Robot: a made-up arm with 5 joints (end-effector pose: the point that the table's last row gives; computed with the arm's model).
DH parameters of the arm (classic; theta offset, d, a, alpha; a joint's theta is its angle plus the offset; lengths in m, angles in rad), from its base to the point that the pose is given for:
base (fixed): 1.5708 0.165 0 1.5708
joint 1: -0.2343 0 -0.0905 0
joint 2: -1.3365 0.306 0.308 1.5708
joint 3: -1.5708 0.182 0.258 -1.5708
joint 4: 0.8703 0 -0.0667 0
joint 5: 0.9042 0 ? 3.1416
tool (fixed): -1.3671 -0.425 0 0
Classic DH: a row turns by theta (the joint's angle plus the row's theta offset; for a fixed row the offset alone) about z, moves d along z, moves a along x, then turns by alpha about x.
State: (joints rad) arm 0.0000 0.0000 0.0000 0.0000 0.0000
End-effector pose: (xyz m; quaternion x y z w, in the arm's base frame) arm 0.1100 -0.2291 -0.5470 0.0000 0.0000 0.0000 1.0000
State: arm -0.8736 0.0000 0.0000 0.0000 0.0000
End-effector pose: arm 0.1100 -0.6929 -0.1165 -0.4230 0.0000 0.0000 0.9061
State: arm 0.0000 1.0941 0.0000 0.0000 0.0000
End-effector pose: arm 0.1100 0.4985 -0.2756 0.5202 0.0000 0.0000 0.8541
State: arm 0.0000 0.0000 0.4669 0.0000 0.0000
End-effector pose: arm 0.3223 -0.2291 -0.5897 0.0000 -0.2313 0.0000 0.9729
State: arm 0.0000 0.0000 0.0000 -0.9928 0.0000
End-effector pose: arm 0.0476 -0.1957 -0.5470 0.0000 0.0000 0.4763 0.8793
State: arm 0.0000 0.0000 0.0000 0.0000 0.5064
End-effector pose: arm 0.1522 -0.2498 -0.5470 0.0000 0.0000 -0.2505 0.9681
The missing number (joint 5, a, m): 0.0939
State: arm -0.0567 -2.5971 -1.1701 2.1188 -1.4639
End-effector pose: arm -0.1840 -0.0841 0.4651 -0.8089 -0.1339 -0.5722 0.0183
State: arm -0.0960 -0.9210 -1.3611 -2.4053 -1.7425
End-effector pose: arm -0.1488 -0.3613 0.2362 -0.6640 -0.0665 -0.7425 0.0589
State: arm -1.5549 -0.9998 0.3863 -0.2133 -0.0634
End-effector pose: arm 0.2697 -0.3057 0.9756 -0.9381 0.0746 0.2211 0.2558
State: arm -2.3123 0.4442 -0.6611 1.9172 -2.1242
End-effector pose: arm -0.2082 -0.3193 0.4529 -0.7365 0.2705 -0.2015 0.5863
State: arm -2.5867 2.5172 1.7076 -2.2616 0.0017
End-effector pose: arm 0.7719 -0.1139 -0.3701 -0.6910 -0.3008 0.6051 0.2565
